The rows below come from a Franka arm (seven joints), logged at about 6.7 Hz.
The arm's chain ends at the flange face. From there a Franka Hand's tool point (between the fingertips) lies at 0.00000 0.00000 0.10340 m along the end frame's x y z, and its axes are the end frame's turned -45 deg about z.
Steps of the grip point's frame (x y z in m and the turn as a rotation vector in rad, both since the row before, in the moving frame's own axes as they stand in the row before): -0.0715, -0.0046, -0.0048, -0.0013, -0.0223, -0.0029; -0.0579, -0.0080, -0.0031, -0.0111, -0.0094, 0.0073; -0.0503, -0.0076, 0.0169, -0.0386, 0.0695, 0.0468; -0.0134, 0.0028, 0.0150, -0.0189, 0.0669, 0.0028; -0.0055, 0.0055, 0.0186, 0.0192, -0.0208, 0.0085; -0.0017, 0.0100, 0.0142, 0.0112, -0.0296, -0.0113; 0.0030, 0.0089, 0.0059, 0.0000, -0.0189, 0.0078
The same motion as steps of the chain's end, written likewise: -0.0523, 0.0456, -0.0048, -0.0167, -0.0148, -0.0029; -0.0467, 0.0338, -0.0031, -0.0145, 0.0012, 0.0073; -0.0489, 0.0323, 0.0172, 0.0218, 0.0764, 0.0468; -0.0138, 0.0150, 0.0152, 0.0339, 0.0607, 0.0028; 0.0029, 0.0077, 0.0186, -0.0011, -0.0283, 0.0085; 0.0088, 0.0069, 0.0143, -0.0130, -0.0288, -0.0113; 0.0098, 0.0028, 0.0059, -0.0134, -0.0134, 0.0078
